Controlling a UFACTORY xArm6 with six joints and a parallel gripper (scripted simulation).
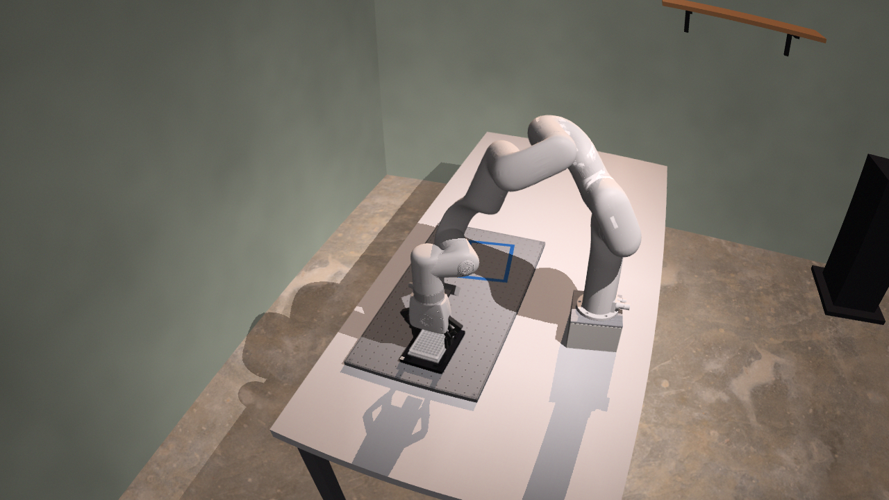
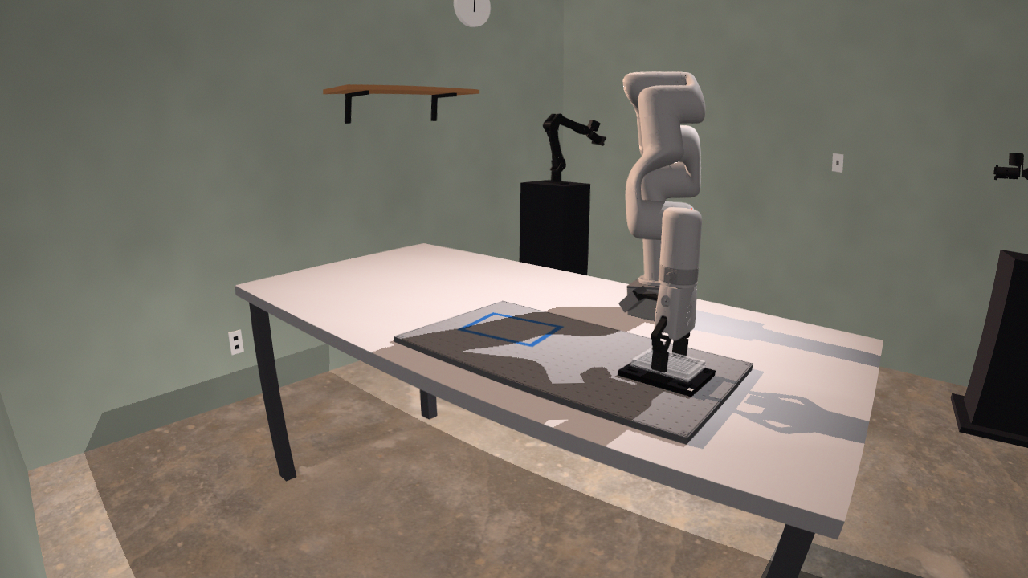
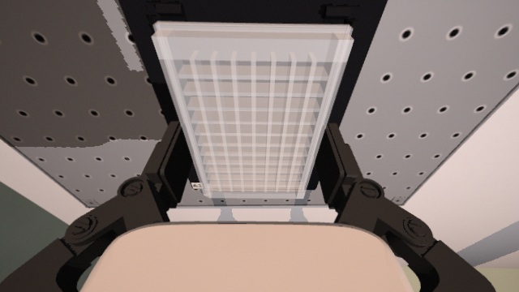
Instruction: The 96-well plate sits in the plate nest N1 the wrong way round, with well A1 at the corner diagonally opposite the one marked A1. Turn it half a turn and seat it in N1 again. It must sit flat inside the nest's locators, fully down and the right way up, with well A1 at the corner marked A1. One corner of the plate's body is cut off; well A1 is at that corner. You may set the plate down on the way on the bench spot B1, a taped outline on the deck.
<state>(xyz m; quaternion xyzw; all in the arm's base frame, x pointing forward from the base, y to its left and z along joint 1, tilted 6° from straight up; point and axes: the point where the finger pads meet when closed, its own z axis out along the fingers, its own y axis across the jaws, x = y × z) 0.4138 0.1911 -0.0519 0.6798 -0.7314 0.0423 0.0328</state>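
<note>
The clear 96-well plate is 10 mm below my hand. From my hand the other things lie so: white A1 label: 70 mm to the left, 60 mm ahead, 20 mm below; then black plate nest N1: 30 mm below.
</note>
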